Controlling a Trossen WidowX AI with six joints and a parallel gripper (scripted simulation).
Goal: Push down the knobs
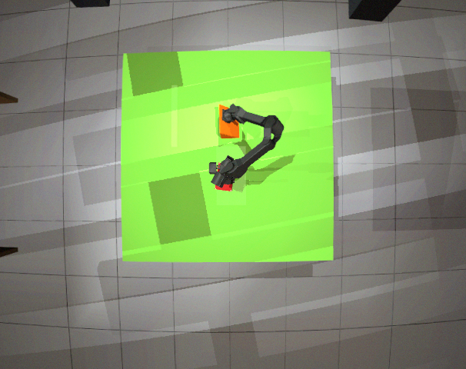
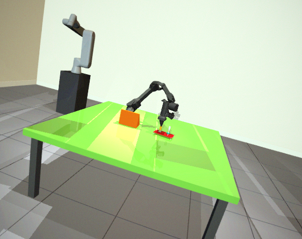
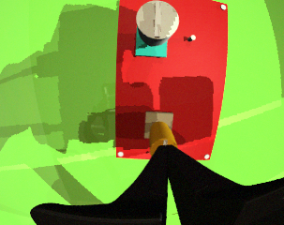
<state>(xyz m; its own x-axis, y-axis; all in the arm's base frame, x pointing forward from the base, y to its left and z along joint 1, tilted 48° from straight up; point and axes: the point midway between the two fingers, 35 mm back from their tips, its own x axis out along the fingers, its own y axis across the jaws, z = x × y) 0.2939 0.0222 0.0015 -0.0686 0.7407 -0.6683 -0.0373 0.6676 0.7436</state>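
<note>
Right now my gripper tip is 10 mm above the yellow-orange knob. Round my gripper tip: grey knob (70 mm ahead, 10 mm above).
</note>
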